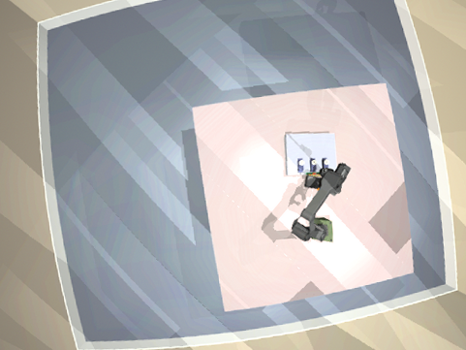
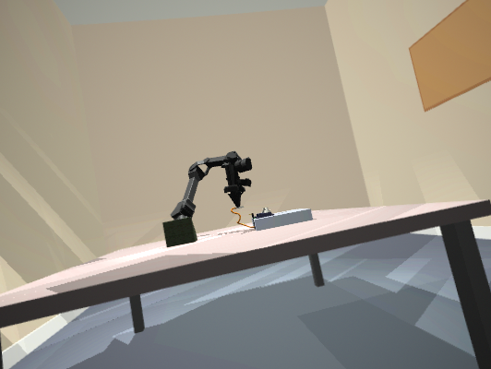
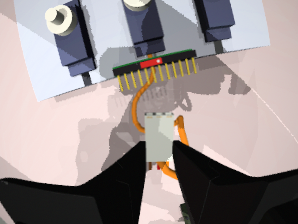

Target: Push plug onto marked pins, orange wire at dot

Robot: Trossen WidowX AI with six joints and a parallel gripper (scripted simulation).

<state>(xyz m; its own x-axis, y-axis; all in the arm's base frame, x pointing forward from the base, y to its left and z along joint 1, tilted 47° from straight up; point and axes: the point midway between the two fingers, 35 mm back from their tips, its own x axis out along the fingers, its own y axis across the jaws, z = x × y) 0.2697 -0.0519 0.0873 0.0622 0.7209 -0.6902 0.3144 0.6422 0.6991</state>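
The red band is 60 mm ahead of my gripper tip, 20 mm to the right of it and 40 mm below it. Round my gripper tip: printed holder: 210 mm ahead, 30 mm to the right, 90 mm below.
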